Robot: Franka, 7 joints.
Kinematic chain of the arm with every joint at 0, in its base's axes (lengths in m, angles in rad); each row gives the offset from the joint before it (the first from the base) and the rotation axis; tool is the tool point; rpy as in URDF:
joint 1: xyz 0 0 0.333 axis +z
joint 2: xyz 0 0 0 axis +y
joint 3: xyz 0 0 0.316 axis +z
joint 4: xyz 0.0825 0 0 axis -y
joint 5: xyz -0.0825 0 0.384 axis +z
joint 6: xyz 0 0 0 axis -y
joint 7: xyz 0.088 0 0 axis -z
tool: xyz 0 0 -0.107 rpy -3.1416 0 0
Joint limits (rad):
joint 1: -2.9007..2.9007
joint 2: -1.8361..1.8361
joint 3: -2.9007..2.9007
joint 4: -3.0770..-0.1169
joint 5: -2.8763..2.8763
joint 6: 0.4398..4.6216
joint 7: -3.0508..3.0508
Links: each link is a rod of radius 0.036 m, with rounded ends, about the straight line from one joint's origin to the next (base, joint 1, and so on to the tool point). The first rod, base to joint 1, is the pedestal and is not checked.
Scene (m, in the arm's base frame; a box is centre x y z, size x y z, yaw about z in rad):
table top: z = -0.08
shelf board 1: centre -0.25 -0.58 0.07 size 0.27 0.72 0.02 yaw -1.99
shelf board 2: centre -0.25 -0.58 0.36 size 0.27 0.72 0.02 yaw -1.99
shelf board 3: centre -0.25 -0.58 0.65 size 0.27 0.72 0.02 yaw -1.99
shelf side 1: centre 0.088 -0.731 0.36 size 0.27 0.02 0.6 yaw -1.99
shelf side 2: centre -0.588 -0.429 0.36 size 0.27 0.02 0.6 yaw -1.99
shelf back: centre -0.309 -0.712 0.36 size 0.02 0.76 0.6 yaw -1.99
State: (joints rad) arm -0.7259 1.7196 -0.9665 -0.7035 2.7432 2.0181 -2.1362
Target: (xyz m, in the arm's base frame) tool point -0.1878 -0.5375 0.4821
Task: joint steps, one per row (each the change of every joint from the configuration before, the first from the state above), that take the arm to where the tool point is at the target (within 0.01 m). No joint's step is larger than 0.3 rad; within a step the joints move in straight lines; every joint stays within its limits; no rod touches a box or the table.
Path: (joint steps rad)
1: 0.0865 -0.0158 -0.2763 -0.1669 0.0190 -0.0467 0.0281
2: 0.0864 -0.0158 -0.2763 -0.1669 0.0190 -0.0468 0.0281
3: 0.0865 -0.0158 -0.2763 -0.1670 0.0190 -0.0467 0.0280
4: 0.0864 -0.0158 -0.2764 -0.1669 0.0191 -0.0467 0.0281
5: 0.0865 -0.0158 -0.2763 -0.1669 0.0190 -0.0468 0.0281
6: 0.0865 -0.0158 -0.2763 -0.1669 0.0190 -0.0467 0.0281
7: 0.0864 -0.0157 -0.2763 -0.1669 0.0190 -0.0467 0.0281
8: -0.0083 0.0278 0.2576 -0.1616 -0.0291 0.2770 -0.0492
9: -0.0083 0.0278 0.2577 -0.1615 -0.0290 0.2771 -0.0491
10: -0.0083 0.0278 0.2576 -0.1615 -0.0291 0.2771 -0.0492
11: -0.0082 0.0278 0.2577 -0.1616 -0.0291 0.2770 -0.0491
12: -0.2040 -0.0767 0.0232 0.2239 -0.0091 -0.1263 0.0000
13: -0.2039 -0.0767 0.0232 0.2238 -0.0091 -0.1263 0.0000

